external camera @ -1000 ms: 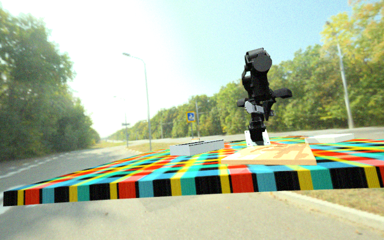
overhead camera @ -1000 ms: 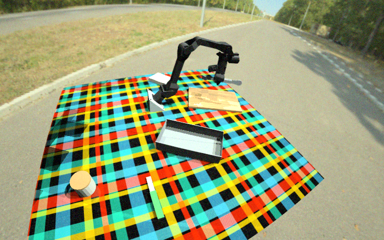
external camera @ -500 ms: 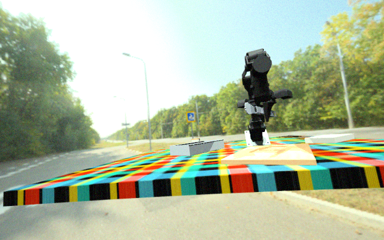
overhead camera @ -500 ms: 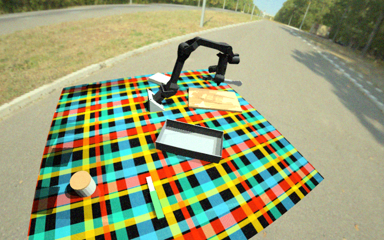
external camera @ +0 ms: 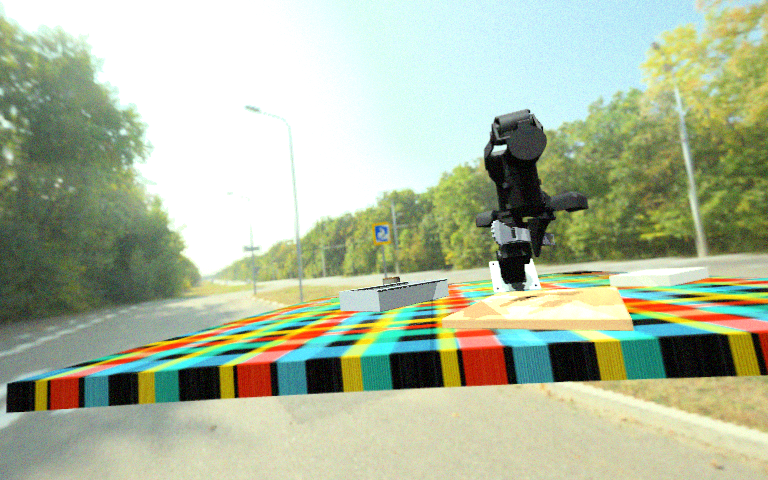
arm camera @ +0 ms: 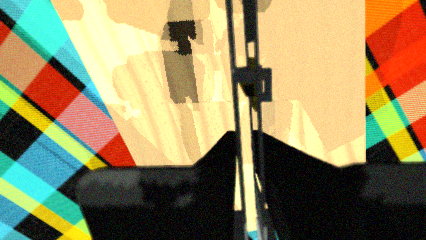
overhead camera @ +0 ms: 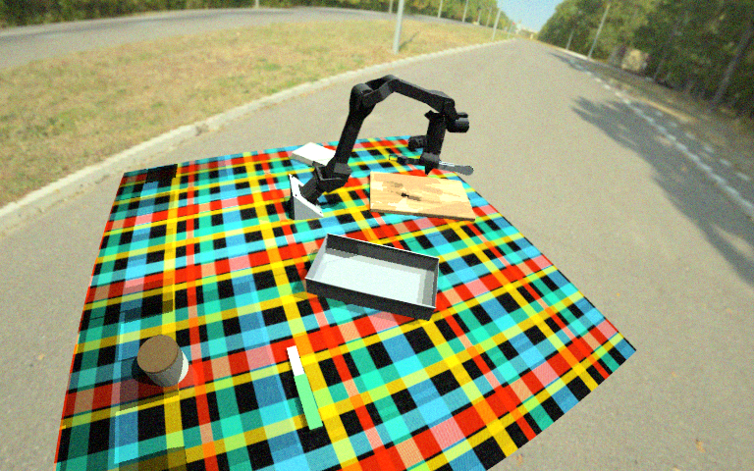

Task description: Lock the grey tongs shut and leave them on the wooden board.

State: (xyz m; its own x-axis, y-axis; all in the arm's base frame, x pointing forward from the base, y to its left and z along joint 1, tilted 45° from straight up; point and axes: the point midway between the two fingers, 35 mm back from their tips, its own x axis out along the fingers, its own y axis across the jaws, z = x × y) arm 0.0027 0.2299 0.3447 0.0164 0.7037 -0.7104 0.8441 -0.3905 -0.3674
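Right now my gripper tip is 90 mm above the wooden board. The rest, counted from my gripper tip: white flat block (320 mm behind, 310 mm to the right, 80 mm below); roasting tin (340 mm ahead, 290 mm to the right, 70 mm below).
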